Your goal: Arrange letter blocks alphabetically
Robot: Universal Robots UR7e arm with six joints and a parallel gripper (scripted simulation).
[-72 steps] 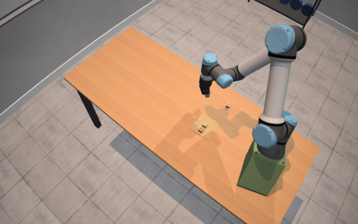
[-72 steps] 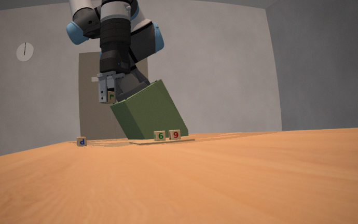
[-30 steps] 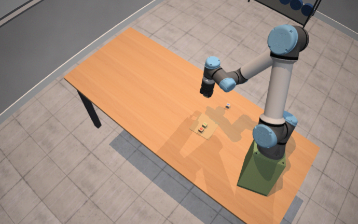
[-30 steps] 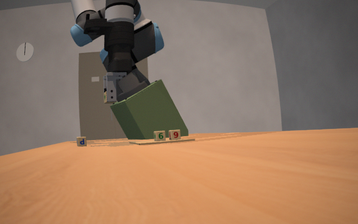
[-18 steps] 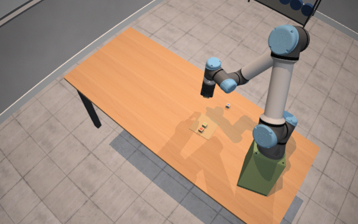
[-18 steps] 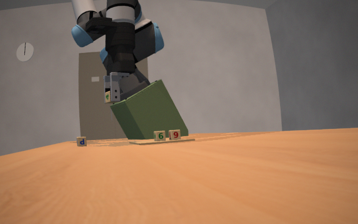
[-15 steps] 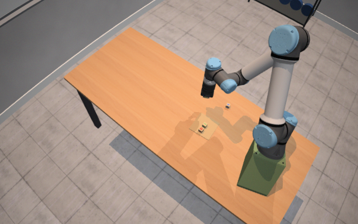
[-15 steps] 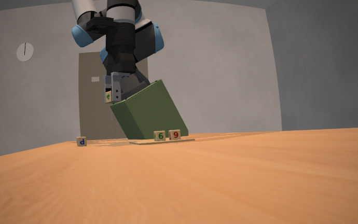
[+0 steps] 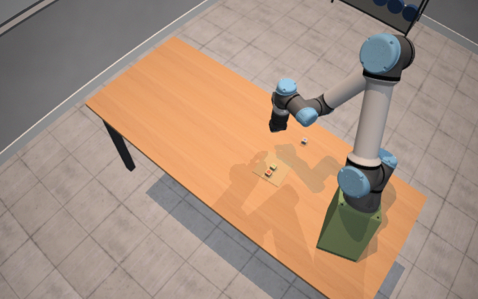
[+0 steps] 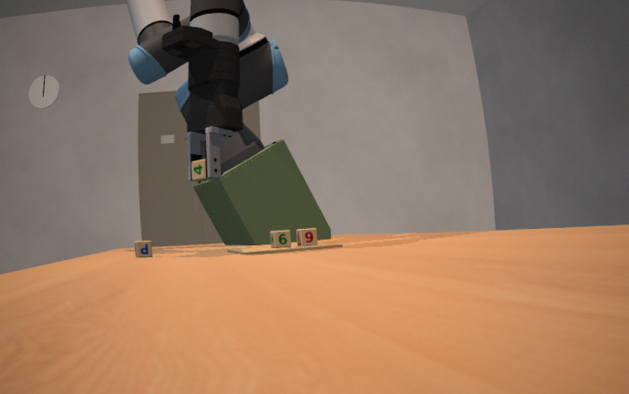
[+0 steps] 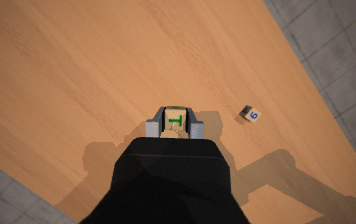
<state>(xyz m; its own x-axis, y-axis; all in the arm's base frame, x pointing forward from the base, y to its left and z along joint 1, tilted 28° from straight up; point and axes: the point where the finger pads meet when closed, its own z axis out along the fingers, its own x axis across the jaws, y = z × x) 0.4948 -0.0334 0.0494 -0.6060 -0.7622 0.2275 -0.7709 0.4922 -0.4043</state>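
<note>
My hand is 10 cm past the thin tan mat, 10 cm to the right of it and 12 cm above it. Also, from my hand: red D block: 10 cm behind, 15 cm to the left, 10 cm below; then blue-marked block: 11 cm behind, 11 cm to the right, 11 cm below.
</note>
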